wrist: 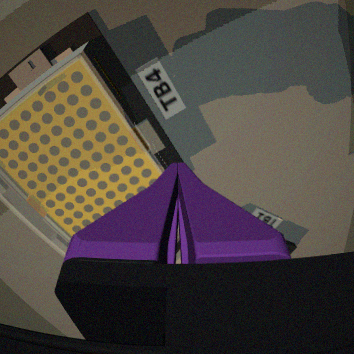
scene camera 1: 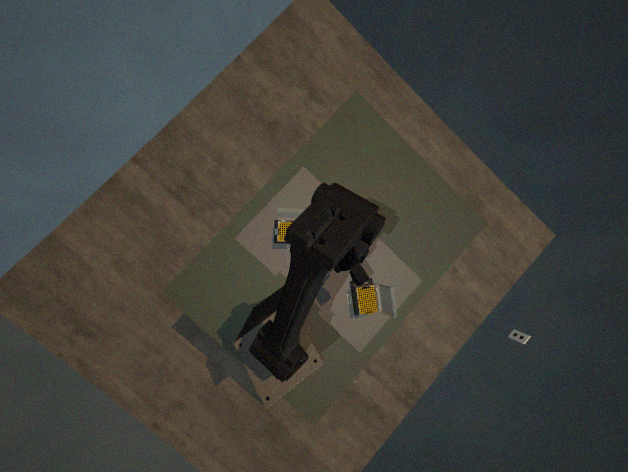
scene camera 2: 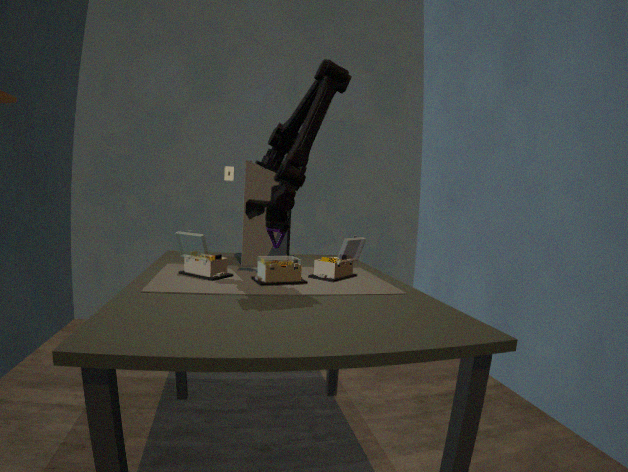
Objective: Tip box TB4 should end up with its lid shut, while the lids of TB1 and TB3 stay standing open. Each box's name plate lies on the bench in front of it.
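Frame: origin at the arm's base, x down, y back, z left, level; millimetres.
Where they show: gripper, fingertip midpoint: (wrist: 177, 174) (scene camera 2: 276, 247); arm's base at its link origin: (scene camera 2: 268, 170).
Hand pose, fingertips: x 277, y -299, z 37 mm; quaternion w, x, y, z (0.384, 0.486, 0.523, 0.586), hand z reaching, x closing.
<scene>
Each offset is from my fingertips to the top centre of the thing. "*": to the spot under its first point. Level surfaces: height alone.
TB4 {dx +25, dy -39, dz +7 mm} (scene camera 2: 280, 274) (wrist: 75, 150) is the middle box. Its clear lid {* dx +25, dy -87, dz +9 mm} (scene camera 2: 279, 259) looks down over the yellow rack; I cannot tell whether it is fully seated. Its name plate {* dx +100, dy +14, dz -8 mm} (wrist: 162, 90) lies in front. TB1 (scene camera 1: 282, 231) (scene camera 2: 329, 270), partly under the arm in scene camera 1, has its lid {* dx -5, dy -9, dz +256 mm} (scene camera 2: 352, 249) standing open. Its plate {* dx +100, dy +98, dz +157 mm} (wrist: 266, 218) shows in the wrist view. TB3 (scene camera 1: 367, 299) (scene camera 2: 204, 265) has its lid (scene camera 1: 387, 300) (scene camera 2: 191, 244) standing open. My gripper (scene camera 2: 276, 246) (wrist: 177, 174) is shut and empty, with its purple tips above TB4's front edge area.
The boxes stand on a pale mat {dx +102 mm} (scene camera 1: 360, 337) (scene camera 2: 167, 285) on the green bench {dx +105 mm} (scene camera 1: 441, 203) (scene camera 2: 284, 334). The arm (scene camera 1: 304, 294) (scene camera 2: 309, 126) rises from its base plate (scene camera 1: 271, 393) and covers TB4 in scene camera 1. TB1 and TB3 stand on either side of TB4.
</scene>
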